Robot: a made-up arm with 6 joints.
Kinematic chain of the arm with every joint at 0, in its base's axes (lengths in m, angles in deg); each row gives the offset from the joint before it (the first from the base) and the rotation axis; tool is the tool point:
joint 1: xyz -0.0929 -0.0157 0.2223 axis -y
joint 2: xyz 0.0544 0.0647 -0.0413 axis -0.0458 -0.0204 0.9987
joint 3: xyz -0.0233 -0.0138 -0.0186 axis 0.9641 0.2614 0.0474
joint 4: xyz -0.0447 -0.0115 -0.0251 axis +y
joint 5: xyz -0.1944 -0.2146 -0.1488 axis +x
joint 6: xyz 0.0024 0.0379 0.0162 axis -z
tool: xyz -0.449 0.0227 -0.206
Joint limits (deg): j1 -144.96..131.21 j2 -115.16..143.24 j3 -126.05..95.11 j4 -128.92..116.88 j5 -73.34..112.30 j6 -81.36..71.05
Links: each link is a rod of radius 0.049 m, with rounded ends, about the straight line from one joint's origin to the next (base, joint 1, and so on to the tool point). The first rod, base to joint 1, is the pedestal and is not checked.
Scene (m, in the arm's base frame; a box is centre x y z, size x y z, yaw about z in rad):
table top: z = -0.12
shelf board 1: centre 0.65 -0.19 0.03 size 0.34 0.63 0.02 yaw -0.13
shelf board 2: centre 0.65 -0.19 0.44 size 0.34 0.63 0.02 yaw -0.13
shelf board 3: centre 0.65 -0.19 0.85 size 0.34 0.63 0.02 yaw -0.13
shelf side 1: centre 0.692 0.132 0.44 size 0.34 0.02 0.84 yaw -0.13
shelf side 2: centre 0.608 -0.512 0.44 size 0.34 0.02 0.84 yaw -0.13
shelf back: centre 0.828 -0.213 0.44 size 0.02 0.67 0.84 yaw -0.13
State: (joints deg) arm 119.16 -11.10 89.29 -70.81 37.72 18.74
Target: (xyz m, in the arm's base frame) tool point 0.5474 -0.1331 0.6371
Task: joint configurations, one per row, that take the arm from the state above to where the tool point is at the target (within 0.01 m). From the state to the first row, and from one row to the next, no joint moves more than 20 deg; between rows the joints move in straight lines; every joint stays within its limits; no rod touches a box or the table.
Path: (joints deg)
1: 118.05 -8.71 71.20 -78.07 36.58 19.93
2: 116.94 -6.31 53.10 -85.34 35.45 21.13
3: 115.83 -3.92 35.01 -92.60 34.31 22.32
4: 114.71 -1.53 16.91 -99.86 33.17 23.51
5: 113.60 0.86 -1.18 -107.13 32.03 24.70
6: 112.49 3.26 -19.27 -114.39 30.90 25.90
7: 111.38 5.65 -37.37 -121.66 29.76 27.09
8: 110.27 8.04 -55.46 -128.92 28.62 28.28
9: 115.50 11.93 -41.94 -110.31 31.00 21.37
10: 120.74 15.81 -28.42 -91.70 33.37 14.47
11: 125.97 19.70 -14.90 -73.08 35.75 7.56
12: 131.21 23.59 -1.38 -54.47 38.12 0.65

